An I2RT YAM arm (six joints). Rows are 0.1 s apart.
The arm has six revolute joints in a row. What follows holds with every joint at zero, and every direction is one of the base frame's. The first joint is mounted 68 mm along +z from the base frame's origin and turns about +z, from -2.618 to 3.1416 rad. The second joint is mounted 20 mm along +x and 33.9 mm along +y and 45.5 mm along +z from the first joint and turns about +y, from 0 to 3.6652 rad. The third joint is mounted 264 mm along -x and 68.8 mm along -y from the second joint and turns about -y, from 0 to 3.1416 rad. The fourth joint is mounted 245 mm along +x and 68.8 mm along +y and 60 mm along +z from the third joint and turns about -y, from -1.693 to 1.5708 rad. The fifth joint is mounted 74 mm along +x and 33.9 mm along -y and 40.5 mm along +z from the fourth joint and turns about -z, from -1.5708 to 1.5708 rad. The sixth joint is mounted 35.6 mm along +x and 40.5 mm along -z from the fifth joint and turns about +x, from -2.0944 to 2.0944 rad. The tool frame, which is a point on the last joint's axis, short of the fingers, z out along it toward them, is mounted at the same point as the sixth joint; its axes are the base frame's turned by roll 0, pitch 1.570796 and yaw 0 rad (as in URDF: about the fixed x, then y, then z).
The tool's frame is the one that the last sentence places.
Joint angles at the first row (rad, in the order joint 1, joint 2, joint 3, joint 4, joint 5, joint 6):
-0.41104 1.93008 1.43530 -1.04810 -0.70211 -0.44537
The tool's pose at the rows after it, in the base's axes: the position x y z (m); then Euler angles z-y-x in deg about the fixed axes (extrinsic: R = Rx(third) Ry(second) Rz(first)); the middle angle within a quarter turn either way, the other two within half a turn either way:
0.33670, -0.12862, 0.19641, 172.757, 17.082, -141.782
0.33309, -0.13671, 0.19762, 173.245, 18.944, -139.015
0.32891, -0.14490, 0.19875, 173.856, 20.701, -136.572
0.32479, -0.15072, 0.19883, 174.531, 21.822, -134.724
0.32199, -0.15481, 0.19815, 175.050, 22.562, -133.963
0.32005, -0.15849, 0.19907, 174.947, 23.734, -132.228
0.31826, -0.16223, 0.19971, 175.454, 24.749, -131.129
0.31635, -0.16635, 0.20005, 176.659, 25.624, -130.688
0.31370, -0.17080, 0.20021, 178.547, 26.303, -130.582
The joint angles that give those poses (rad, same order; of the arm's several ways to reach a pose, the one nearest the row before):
-0.43013 1.93006 1.43530 -1.04889 -0.72080 -0.44234
-0.45873 1.93008 1.43492 -1.05268 -0.77534 -0.44271
-0.48770 1.93008 1.43453 -1.05915 -0.82380 -0.44269
-0.50983 1.93008 1.43109 -1.06790 -0.85890 -0.44305
-0.52471 1.93009 1.42653 -1.06868 -0.87491 -0.44269
-0.53847 1.93007 1.42651 -1.07061 -0.90810 -0.44273
-0.55142 1.93007 1.42652 -1.07022 -0.93061 -0.43354
-0.56477 1.93006 1.42651 -1.06831 -0.94243 -0.41560
-0.57964 1.93008 1.42652 -1.07096 -0.94815 -0.39271

